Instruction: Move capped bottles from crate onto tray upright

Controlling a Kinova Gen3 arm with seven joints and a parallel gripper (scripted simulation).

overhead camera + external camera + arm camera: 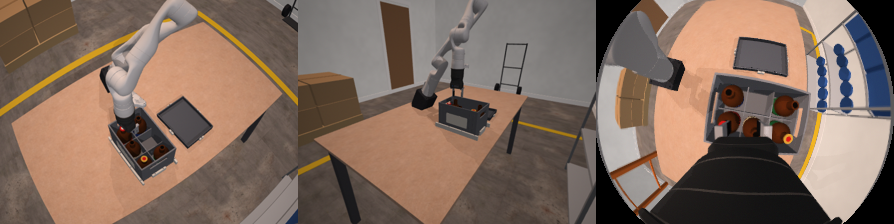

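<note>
My gripper is now 50 mm past the bottle, 20 mm to the left of it and 140 mm above it. The rest, counted from my hand: dark tray (20 mm ahead, 300 mm to the left, 220 mm below); dark grey crate (40 mm ahead, 20 mm to the left, 150 mm below).
</note>
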